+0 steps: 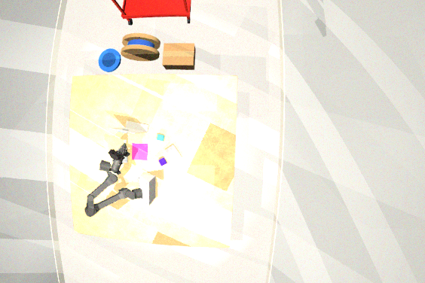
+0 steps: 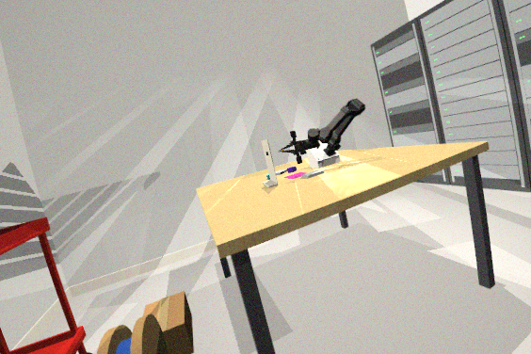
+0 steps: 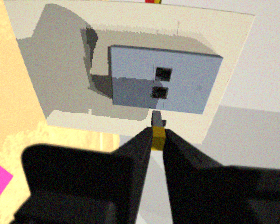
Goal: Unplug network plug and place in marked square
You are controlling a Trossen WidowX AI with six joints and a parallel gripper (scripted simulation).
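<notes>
Right now my gripper tip is 170 mm above the magenta marked square, 80 mm past it and 30 mm to the left of it. The rest, counted from my gripper tip: upright panel 90 mm ahead, 60 mm below, 10 mm to the right; then network plug right at my gripper tip; then cyan block 200 mm to the right, 160 mm below, 20 mm ahead.
</notes>
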